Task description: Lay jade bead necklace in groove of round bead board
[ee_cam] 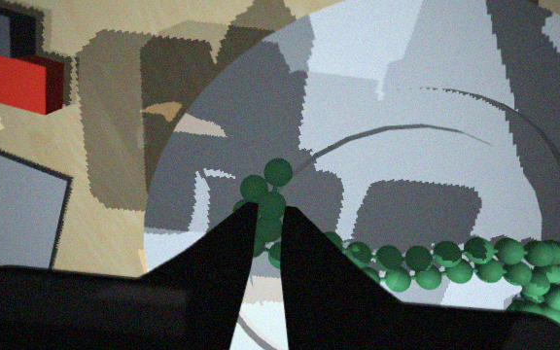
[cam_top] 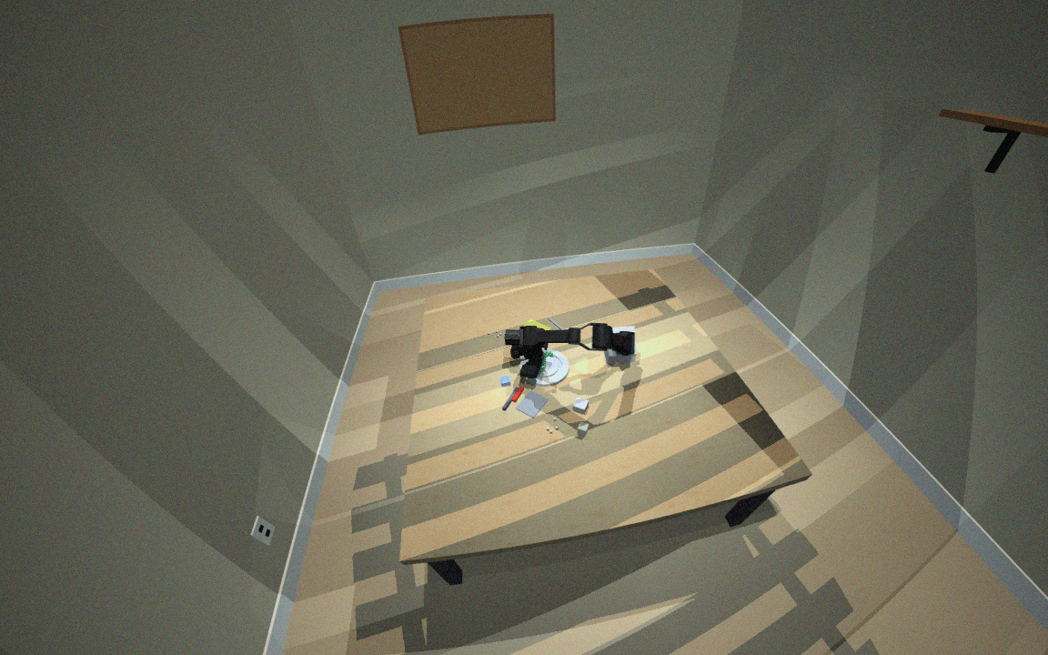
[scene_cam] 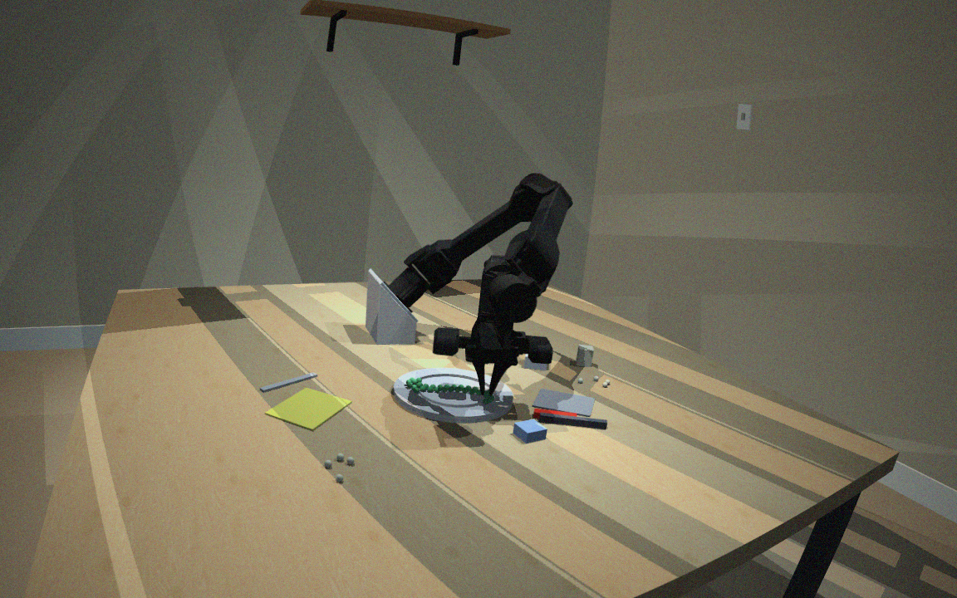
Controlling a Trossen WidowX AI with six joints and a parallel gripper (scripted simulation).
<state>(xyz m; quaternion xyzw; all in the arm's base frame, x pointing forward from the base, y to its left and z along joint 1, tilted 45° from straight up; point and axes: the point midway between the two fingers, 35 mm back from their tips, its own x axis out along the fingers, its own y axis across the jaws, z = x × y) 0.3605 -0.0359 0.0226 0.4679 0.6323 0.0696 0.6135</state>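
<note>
Right now my gripper tip is 5 cm past the round grey bead board, 3 cm to the left of it and 1 cm above it. Also, from my gripper tip: grey plate 5 cm ahead, 13 cm to the left, 2 cm below; blue block 12 cm ahead, 1 cm below; red and black pen 11 cm ahead, 8 cm to the left, 1 cm below.
</note>
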